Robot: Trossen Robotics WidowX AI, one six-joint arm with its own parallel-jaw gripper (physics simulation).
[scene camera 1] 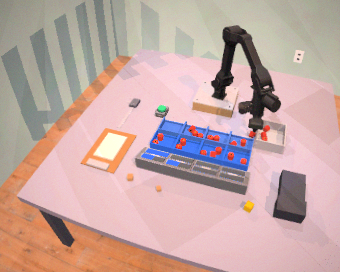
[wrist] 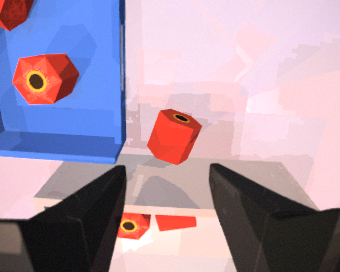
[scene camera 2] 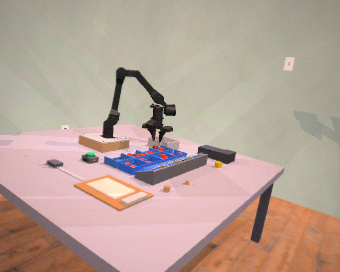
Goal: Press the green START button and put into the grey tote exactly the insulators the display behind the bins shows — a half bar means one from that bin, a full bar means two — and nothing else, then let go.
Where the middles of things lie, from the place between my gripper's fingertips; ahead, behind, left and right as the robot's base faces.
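Labels:
Dark box (scene camera 1: 290,205): 260 mm ahead of my hand, 250 mm to the left of it and 20 mm below it. Grey tote (scene camera 1: 276,137): my hand is 80 mm to the right of the tote, 20 mm above it and 20 mm past it.

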